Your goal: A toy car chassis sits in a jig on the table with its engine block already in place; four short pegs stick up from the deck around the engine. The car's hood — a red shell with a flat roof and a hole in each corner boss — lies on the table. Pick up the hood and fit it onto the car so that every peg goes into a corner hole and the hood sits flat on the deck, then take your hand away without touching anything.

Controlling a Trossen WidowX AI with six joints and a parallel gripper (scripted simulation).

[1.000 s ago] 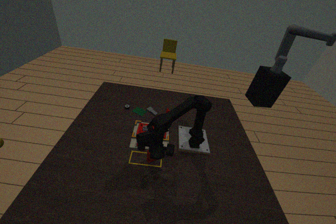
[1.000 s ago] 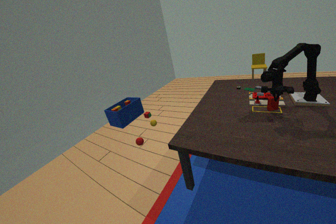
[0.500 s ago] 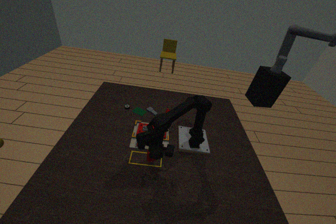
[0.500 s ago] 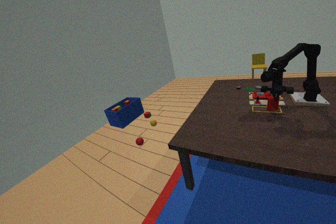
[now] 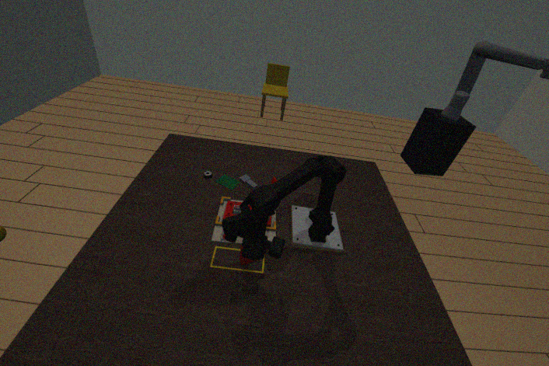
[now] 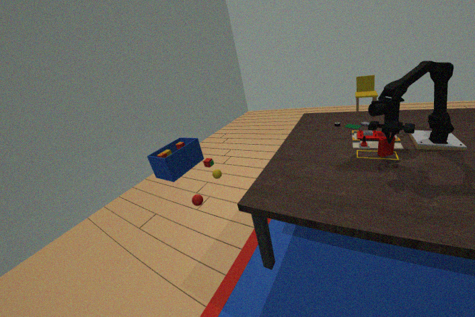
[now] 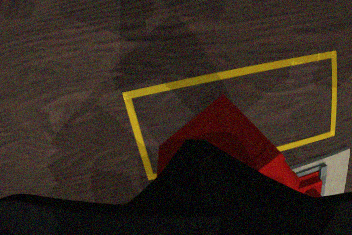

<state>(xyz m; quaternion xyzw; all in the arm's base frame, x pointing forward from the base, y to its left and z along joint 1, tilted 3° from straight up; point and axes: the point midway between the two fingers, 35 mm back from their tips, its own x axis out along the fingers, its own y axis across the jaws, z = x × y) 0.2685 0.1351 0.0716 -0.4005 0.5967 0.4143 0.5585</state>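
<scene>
My gripper tip is 3 cm to the left of the red hood and 3 cm above it. Also, from my gripper tip: grey piece (46 cm to the right, 7 cm below, 3 cm ahead); green plate (45 cm to the right, 13 cm ahead, 8 cm below); grey jig plate (22 cm to the right, 7 cm below, 3 cm ahead).
</scene>
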